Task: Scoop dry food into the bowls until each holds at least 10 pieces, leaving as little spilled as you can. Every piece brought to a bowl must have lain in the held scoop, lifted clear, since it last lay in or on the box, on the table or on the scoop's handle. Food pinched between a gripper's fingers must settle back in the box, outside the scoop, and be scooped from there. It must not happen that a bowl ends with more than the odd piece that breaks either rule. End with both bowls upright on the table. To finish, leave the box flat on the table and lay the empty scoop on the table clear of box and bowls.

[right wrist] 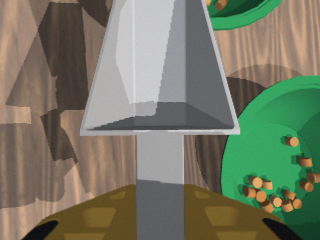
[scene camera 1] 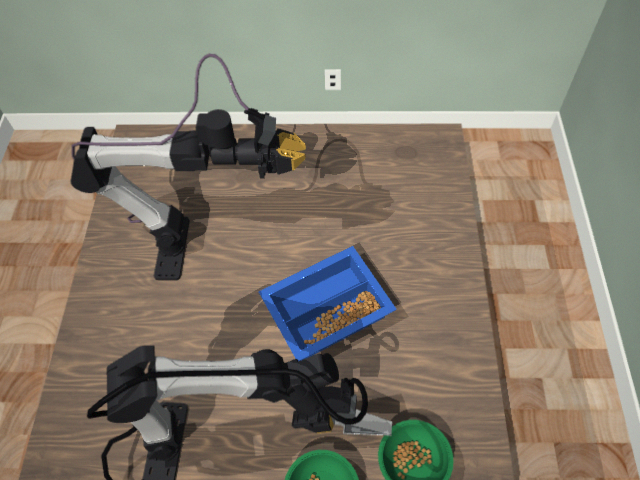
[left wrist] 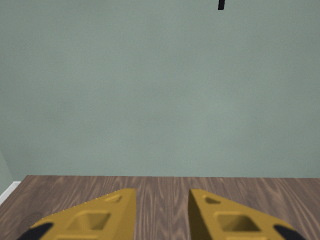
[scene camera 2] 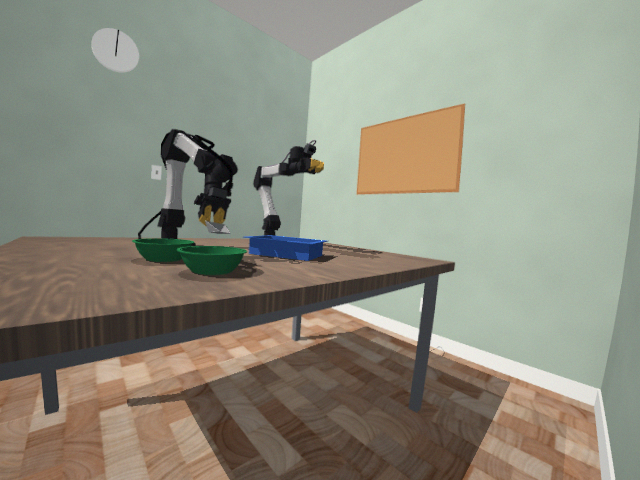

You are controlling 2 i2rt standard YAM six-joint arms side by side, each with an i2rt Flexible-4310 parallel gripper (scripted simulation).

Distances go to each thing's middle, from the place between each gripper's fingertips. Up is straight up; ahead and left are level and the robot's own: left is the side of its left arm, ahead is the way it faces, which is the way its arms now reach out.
Scene:
The grey scoop (right wrist: 159,77) lies 40 mm ahead of my right hand, 10 mm to the right of it and 10 mm below it. The rest, counted from my right hand: blue box (scene camera 1: 301,298): 300 mm to the left, 60 mm below, 30 mm ahead.
Right now my left hand (scene camera 1: 305,151) is 360 mm above the blue box, 190 mm to the left of it and 30 mm short of it. From my left hand the other things lie so: grey scoop (510 mm to the right, 300 mm below, 50 mm ahead).

